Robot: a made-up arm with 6 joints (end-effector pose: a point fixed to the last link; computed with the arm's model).
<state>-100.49 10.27 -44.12 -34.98 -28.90 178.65</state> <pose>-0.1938 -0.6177 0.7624 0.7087 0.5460 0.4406 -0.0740</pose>
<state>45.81 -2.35 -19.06 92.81 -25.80 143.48</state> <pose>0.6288 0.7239 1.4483 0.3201 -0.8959 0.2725 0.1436</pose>
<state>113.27 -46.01 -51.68 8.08 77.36 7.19</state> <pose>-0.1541 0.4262 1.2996 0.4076 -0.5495 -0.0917 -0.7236</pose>
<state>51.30 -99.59 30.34 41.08 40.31 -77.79</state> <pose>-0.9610 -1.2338 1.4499 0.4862 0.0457 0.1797 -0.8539</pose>
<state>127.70 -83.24 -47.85 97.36 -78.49 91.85</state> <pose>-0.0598 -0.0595 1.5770 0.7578 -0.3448 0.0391 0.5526</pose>
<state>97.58 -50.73 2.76 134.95 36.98 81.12</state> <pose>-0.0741 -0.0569 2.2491 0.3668 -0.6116 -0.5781 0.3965</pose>
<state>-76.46 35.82 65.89 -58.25 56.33 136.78</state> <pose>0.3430 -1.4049 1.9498 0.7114 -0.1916 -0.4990 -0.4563</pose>
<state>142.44 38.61 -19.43 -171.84 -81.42 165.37</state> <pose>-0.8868 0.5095 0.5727 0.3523 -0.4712 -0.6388 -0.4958</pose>
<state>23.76 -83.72 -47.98 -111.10 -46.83 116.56</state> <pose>-0.0159 0.0877 1.4533 0.1791 0.4815 0.0309 0.8574</pose>
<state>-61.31 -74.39 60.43 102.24 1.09 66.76</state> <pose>-0.7424 1.4375 1.7683 0.3479 -0.6476 -0.3555 -0.5772</pose>
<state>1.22 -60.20 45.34 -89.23 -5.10 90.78</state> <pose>-0.9599 0.0520 2.2740 0.1820 0.1937 -0.4916 0.8293</pose>
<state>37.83 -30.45 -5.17 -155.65 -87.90 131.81</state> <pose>0.3332 0.4222 1.9084 0.3261 -0.3479 0.0368 -0.8782</pose>
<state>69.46 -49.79 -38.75 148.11 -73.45 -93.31</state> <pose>-0.0387 0.4493 1.5961 0.4141 0.4763 -0.4440 0.6360</pose>
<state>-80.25 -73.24 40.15 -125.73 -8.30 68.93</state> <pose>-0.1438 1.1885 2.0575 0.4413 0.1107 -0.3490 0.8193</pose>
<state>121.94 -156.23 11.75 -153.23 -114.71 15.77</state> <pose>0.6644 -1.2290 0.3763 0.3366 0.6523 -0.0482 -0.6774</pose>
